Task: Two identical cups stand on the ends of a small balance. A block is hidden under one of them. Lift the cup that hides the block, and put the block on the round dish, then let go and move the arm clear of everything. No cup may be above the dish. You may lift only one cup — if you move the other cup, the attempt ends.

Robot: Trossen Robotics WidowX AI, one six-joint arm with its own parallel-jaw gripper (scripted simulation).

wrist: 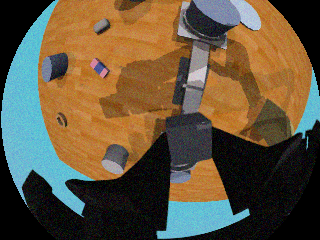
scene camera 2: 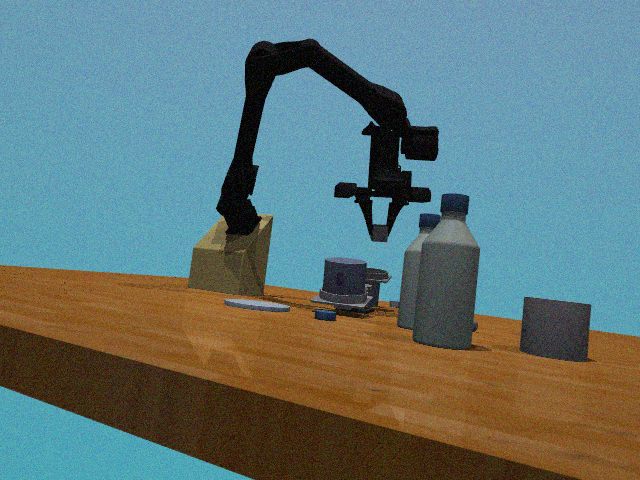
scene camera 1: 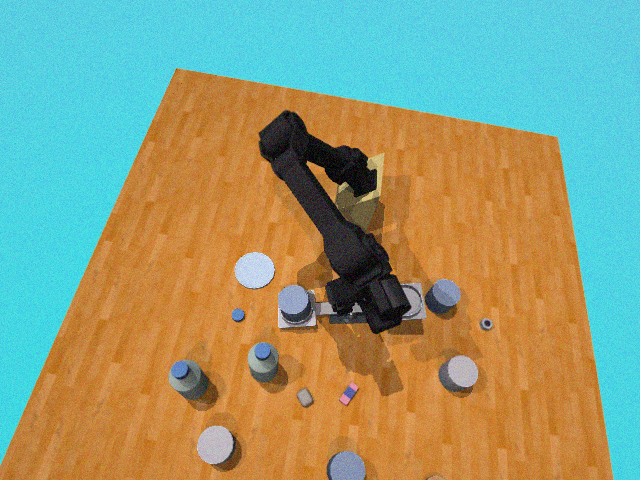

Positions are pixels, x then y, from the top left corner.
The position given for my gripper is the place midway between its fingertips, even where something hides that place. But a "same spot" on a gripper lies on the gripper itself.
My gripper shows in the wrist view, in scene camera 2 and in scene camera 1 (365, 301). One and the same spot on my gripper: (wrist: 140, 197) is (scene camera 2: 394, 202).
